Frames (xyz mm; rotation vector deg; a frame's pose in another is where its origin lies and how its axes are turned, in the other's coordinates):
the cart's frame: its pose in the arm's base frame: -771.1 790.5 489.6 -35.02 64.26 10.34
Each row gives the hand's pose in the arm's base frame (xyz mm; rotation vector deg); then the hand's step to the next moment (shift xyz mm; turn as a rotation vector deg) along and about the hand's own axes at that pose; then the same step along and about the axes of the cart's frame.
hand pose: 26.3 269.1 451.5 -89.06 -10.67 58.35
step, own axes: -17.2 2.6 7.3 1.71 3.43 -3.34
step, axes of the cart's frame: -12.3 -0.6 -14.3 4.84 -1.20 -0.97
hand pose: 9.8 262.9 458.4 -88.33 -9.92 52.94
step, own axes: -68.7 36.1 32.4 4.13 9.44 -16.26
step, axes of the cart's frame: -32.6 14.4 -76.2 16.41 -9.70 -2.70
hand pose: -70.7 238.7 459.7 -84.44 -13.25 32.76
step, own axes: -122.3 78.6 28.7 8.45 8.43 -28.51
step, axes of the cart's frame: -9.3 46.9 -140.2 23.11 -20.53 0.08
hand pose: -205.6 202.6 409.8 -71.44 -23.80 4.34
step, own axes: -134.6 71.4 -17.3 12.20 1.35 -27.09
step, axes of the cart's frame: 52.2 60.4 -130.9 16.88 -24.19 3.80
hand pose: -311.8 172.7 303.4 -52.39 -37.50 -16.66
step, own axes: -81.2 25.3 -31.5 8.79 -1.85 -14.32
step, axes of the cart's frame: 57.7 35.0 -60.6 6.63 -15.34 2.57
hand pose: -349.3 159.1 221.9 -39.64 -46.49 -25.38
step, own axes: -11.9 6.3 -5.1 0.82 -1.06 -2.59
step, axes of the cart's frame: 11.8 7.3 -3.8 1.15 -2.62 -0.58
